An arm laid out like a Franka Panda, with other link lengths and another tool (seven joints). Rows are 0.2 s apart.
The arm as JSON. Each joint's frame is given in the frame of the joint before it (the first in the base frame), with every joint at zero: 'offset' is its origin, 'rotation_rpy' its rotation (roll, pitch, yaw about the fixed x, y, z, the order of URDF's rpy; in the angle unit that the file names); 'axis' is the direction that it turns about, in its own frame. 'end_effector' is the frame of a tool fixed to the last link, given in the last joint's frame.
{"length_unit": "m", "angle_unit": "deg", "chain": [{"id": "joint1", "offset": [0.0, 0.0, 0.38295], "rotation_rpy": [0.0, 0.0, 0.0], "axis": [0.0, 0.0, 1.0]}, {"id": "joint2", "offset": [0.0, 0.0, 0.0], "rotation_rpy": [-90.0, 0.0, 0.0], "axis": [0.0, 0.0, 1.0]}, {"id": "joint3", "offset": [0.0, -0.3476, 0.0], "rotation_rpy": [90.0, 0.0, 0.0], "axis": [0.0, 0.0, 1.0]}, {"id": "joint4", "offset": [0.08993, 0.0, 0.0], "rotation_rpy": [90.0, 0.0, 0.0], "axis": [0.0, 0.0, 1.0]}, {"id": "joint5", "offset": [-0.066, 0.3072, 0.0], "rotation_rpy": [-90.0, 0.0, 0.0], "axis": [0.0, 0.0, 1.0]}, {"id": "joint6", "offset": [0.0, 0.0, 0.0], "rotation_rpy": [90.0, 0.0, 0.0], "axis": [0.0, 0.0, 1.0]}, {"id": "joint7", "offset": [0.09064, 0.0, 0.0], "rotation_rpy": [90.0, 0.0, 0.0], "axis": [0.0, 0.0, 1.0]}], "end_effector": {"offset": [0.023, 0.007, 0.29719], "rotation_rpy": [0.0, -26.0, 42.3]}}
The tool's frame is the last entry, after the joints.
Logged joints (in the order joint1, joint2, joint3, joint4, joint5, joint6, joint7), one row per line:
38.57 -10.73 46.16 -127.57 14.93 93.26 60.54
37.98 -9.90 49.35 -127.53 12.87 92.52 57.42
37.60 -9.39 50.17 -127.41 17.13 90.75 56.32
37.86 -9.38 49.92 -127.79 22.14 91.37 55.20
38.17 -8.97 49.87 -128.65 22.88 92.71 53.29
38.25 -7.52 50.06 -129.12 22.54 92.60 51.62
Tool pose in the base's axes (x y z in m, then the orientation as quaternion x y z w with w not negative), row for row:
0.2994 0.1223 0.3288 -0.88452 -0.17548 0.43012 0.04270
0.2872 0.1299 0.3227 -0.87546 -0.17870 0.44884 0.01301
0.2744 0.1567 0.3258 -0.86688 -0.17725 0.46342 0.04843
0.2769 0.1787 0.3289 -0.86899 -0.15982 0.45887 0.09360
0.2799 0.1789 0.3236 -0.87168 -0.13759 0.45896 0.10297
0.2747 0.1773 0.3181 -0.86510 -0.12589 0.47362 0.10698
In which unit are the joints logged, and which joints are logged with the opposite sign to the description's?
The joints are logged in degrees. Opposite sign: joint1, joint7.
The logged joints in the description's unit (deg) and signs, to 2 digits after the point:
-38.57 -10.73 46.16 -127.57 14.93 93.26 -60.54
-37.98 -9.90 49.35 -127.53 12.87 92.52 -57.42
-37.60 -9.39 50.17 -127.41 17.13 90.75 -56.32
-37.86 -9.38 49.92 -127.79 22.14 91.37 -55.20
-38.17 -8.97 49.87 -128.65 22.88 92.71 -53.29
-38.25 -7.52 50.06 -129.12 22.54 92.60 -51.62

